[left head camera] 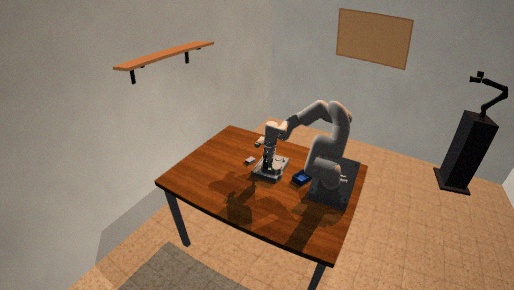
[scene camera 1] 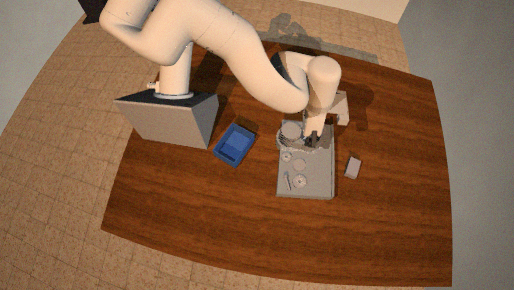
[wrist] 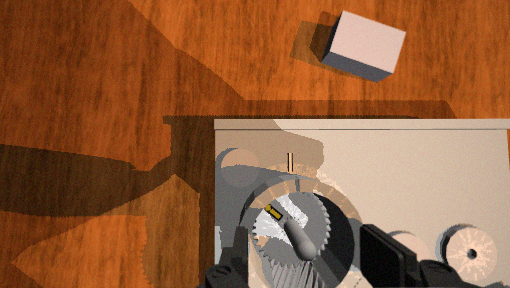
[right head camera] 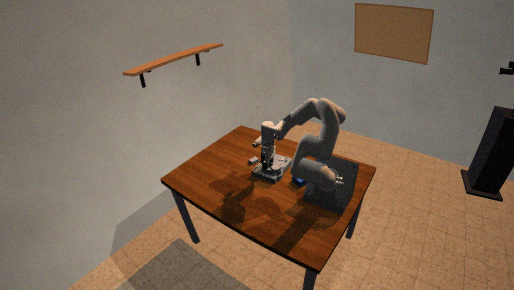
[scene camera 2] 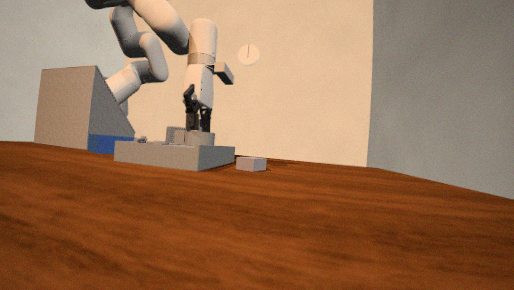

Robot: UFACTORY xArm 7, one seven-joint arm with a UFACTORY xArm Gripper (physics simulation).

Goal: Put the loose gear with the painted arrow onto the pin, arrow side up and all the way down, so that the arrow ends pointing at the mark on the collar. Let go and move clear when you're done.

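Where they show: gripper, fingertip midpoint: (left head camera: 267, 165) (scene camera 1: 309, 133) (wrist: 303, 248) (right head camera: 267, 165) (scene camera 2: 198, 131); arm's base at its link origin: (scene camera 1: 173, 95) (right head camera: 328, 180) (scene camera 2: 95, 104).
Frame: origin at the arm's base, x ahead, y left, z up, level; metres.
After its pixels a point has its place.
Note:
The arrow gear (wrist: 316, 220) @(x 0.419, y -0.098, z -0.106 m) lies low inside the round collar (wrist: 345, 202) @(x 0.440, y -0.108, z -0.070 m) (scene camera 2: 201, 138) @(x 0.436, y -0.114, z -0.087 m), arrow side up, around the pin (wrist: 301, 243) @(x 0.421, y -0.075, z -0.060 m), which sticks up through it. The yellow arrow (wrist: 273, 212) @(x 0.428, y -0.065, z -0.106 m) points up-left in the wrist view, turned away to the left from the dark mark (wrist: 297, 185) @(x 0.453, y -0.078, z -0.070 m) on the collar's rim. No gear edge shows above the collar in scene camera 2; full seating cannot be told. My gripper (wrist: 303, 248) @(x 0.414, y -0.079, z -0.070 m) (scene camera 2: 198, 127) @(x 0.414, y -0.079, z -0.070 m) (scene camera 1: 312, 140) @(x 0.414, y -0.079, z -0.070 m) is partly open, with its fingers apart above the collar and nothing between them. The fingers hide parts of the collar.
The grey base plate (scene camera 1: 310, 187) @(x 0.418, y -0.233, z -0.107 m) (scene camera 2: 155, 156) @(x 0.409, y -0.258, z -0.127 m) carries a toothed gear stack (scene camera 1: 291, 131) @(x 0.357, y -0.078, z -0.061 m) (scene camera 2: 176, 135) @(x 0.368, y -0.109, z -0.085 m) beside the collar, low discs and a small rod (scene camera 1: 287, 181) @(x 0.349, y -0.219, z -0.097 m). A pale block (scene camera 1: 352, 167) @(x 0.564, y -0.164, z -0.120 m) (scene camera 2: 251, 164) @(x 0.571, y -0.196, z -0.131 m) (wrist: 367, 42) @(x 0.568, y -0.161, z -0.119 m) and a blue tray (scene camera 1: 234, 145) @(x 0.187, y -0.093, z -0.143 m) (left head camera: 301, 178) @(x 0.195, y -0.114, z -0.143 m) stand nearby on opposite sides.

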